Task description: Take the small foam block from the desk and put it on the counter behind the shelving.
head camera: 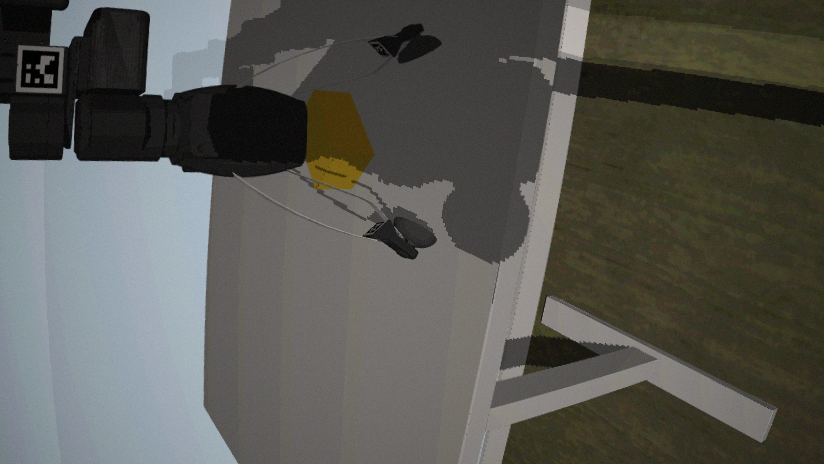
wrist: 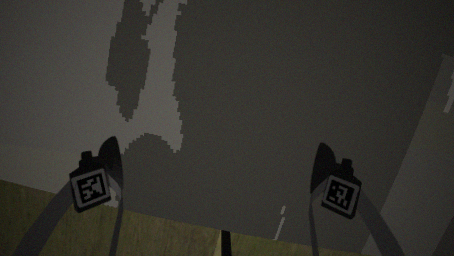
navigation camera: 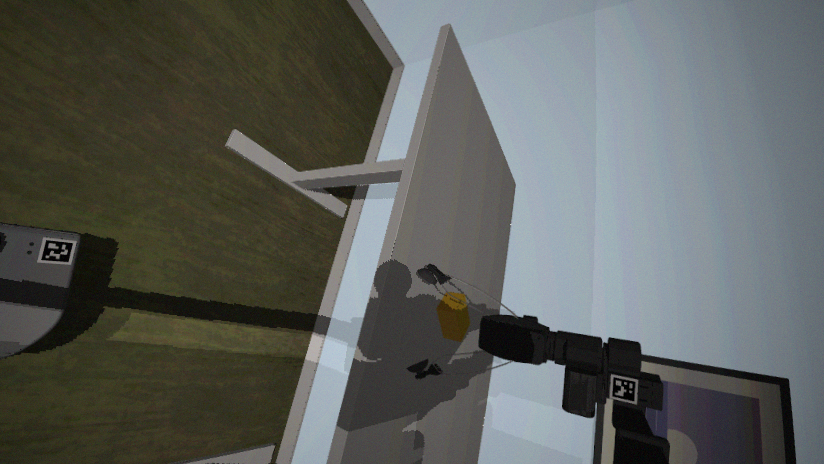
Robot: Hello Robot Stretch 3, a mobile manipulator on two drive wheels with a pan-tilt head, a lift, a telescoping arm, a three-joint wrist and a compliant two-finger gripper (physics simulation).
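Places are measured from the robot's base along level axes (x ahead, y left, z up), in centimetres.
Pixels of known places: gripper, fingertip midpoint: (head camera: 434,141) (navigation camera: 414,318).
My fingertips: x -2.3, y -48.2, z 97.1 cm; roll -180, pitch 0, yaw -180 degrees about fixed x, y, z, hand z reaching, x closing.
Note:
Behind a point stands the place of what it marks.
The foam block (head camera: 341,129) @(x -4.0, y -63.2, z 97.9 cm) (navigation camera: 453,322) @(x -3.9, y -63.2, z 98.6 cm), yellow-orange and six-sided in outline, sits on the grey desk (head camera: 322,345) @(x 21.6, y -72.5, z 95.0 cm) (navigation camera: 461,172) @(x 32.2, y -67.6, z 95.0 cm) (wrist: 50,65), mostly in shadow. My gripper (head camera: 416,140) @(x -2.3, y -48.2, z 97.1 cm) (navigation camera: 425,321) @(x -2.3, y -48.2, z 97.1 cm) (wrist: 218,158) @(x -2.3, y -48.2, z 97.1 cm) is open, with its two fingers wide apart and nothing between the tips. In the head view the gripper body covers the block's left edge, and the fingertips reach past the block toward the desk's right edge. The height of the fingers over the desk is hard to tell. The block does not show in the wrist view. The counter and shelving do not show.
A pale desk leg with a foot bar (head camera: 715,397) (navigation camera: 259,152) stands on the green-brown floor (head camera: 691,219) @(x 7.9, y -79.0, z 0.0 cm) (navigation camera: 172,144) @(x 39.4, y -35.8, z 0.0 cm). A framed picture (navigation camera: 720,426) @(x -26.1, y -113.5, z 158.2 cm) is at the lower right of the navigation view. Part of my base (navigation camera: 34,288) @(x -9.3, y -10.7, z 16.0 cm) shows at its left edge.

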